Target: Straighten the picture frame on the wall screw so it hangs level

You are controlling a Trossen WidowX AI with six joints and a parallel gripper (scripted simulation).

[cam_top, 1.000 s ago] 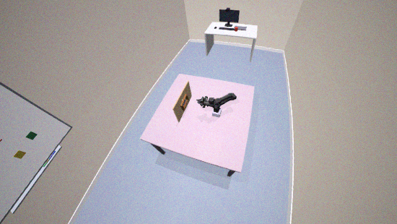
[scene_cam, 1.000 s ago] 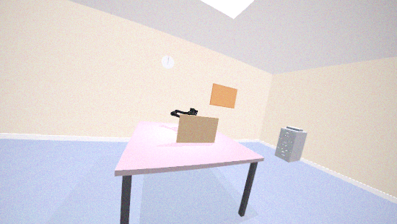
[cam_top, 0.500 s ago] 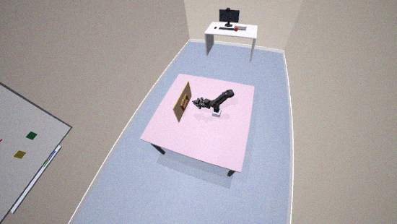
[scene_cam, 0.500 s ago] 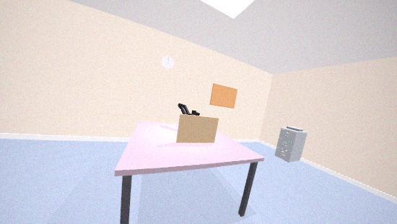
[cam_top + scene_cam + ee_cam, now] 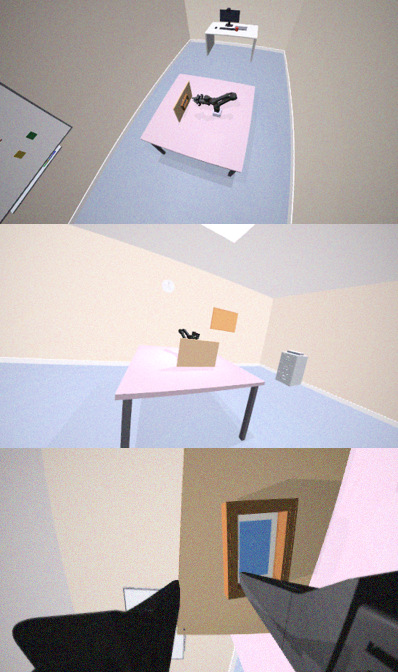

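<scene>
Now: the picture frame 13 cm ahead of my gripper tip and 11 cm below it. From my gripper tip the other things lie so: tan wall board (14 cm ahead, 1 cm to the right, 12 cm below).
</scene>
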